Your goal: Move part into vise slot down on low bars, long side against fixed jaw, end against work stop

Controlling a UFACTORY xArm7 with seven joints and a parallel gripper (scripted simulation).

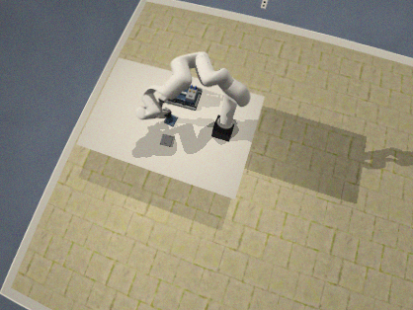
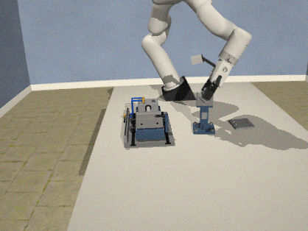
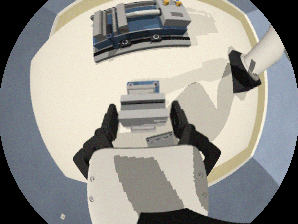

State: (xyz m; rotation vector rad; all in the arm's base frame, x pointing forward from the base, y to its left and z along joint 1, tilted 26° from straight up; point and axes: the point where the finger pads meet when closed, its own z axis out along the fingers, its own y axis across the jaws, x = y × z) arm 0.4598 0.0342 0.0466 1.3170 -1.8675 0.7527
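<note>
My gripper is now 10 mm to the left of the part. Also, from my hand: V-block post: 110 mm below, 10 mm to the right; air cylinder: 220 mm to the right, 160 mm behind, 90 mm below; infeed plate: 170 mm to the left, 160 mm below.
</note>
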